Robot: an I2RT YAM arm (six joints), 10 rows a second.
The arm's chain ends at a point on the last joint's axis. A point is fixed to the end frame.
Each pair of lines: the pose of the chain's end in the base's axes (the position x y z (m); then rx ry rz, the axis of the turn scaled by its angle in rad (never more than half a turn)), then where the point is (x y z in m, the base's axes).
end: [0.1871 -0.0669 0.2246 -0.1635 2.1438 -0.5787]
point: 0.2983 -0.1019 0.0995
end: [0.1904 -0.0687 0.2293 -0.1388 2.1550 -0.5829]
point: 0.3001 -0.1051 0.1033
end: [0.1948 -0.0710 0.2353 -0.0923 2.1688 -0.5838]
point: 0.3028 -0.1090 0.1083
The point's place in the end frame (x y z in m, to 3 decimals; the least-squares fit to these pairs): 0.036 0.037 0.163
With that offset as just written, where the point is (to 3 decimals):
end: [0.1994 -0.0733 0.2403 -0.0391 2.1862 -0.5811]
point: 0.305 -0.113 0.112
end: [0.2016 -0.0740 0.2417 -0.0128 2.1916 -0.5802]
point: 0.307 -0.114 0.113
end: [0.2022 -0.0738 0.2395 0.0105 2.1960 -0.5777]
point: 0.307 -0.114 0.110
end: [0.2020 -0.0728 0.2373 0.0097 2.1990 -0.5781]
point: 0.306 -0.113 0.108
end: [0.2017 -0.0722 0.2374 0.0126 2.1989 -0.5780]
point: 0.306 -0.112 0.108
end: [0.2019 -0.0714 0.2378 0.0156 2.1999 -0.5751]
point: 0.306 -0.111 0.108
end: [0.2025 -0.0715 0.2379 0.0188 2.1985 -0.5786]
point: 0.307 -0.112 0.108
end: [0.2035 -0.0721 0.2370 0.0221 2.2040 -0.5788]
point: 0.307 -0.113 0.107
